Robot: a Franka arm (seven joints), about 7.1 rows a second.
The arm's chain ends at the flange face. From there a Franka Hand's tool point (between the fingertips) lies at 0.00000 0.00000 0.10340 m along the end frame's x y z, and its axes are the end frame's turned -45 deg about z.
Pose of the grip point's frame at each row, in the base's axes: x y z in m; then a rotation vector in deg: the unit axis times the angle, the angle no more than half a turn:
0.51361 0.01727 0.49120 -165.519 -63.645 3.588
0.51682 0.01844 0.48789 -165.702 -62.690 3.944
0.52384 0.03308 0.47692 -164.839 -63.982 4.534
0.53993 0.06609 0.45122 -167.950 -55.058 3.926
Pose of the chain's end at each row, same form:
0.51921 0.01434 0.59441 -178.331 4.568 4.902
0.52290 0.01536 0.59106 -178.231 5.529 5.331
0.53081 0.02975 0.58003 -178.092 3.999 6.078
0.54609 0.06202 0.55436 -177.407 13.494 5.561

